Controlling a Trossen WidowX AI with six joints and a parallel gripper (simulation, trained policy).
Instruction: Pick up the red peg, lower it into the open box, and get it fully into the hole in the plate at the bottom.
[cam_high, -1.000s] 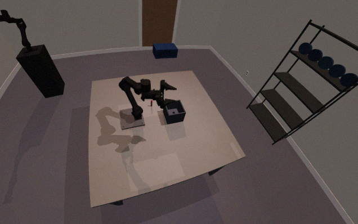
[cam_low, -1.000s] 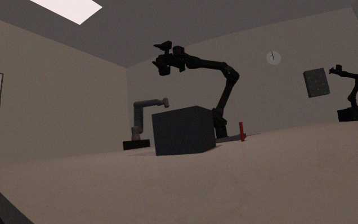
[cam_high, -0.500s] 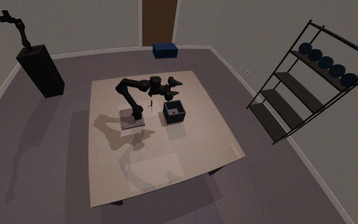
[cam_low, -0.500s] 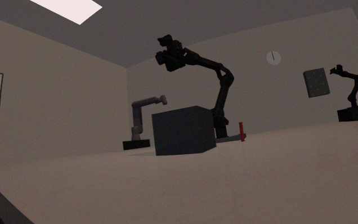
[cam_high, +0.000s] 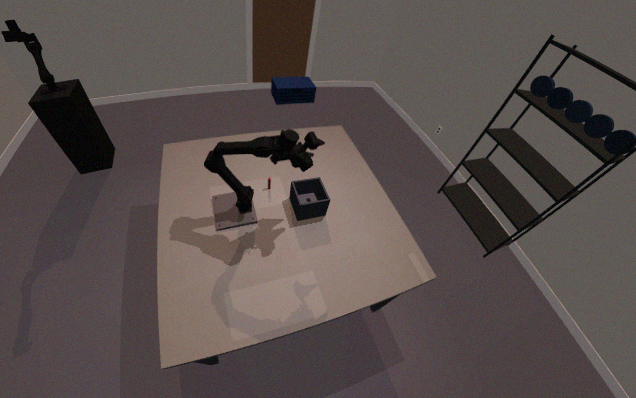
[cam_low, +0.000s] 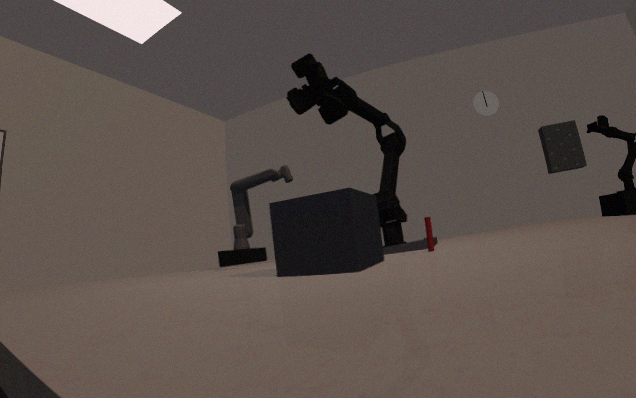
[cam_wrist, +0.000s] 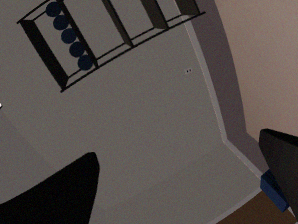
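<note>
My gripper tip is 16 cm past the red peg, 18 cm to the right of it and 37 cm above it. From my gripper tip the other things lie so: light plate 36 cm below.
</note>
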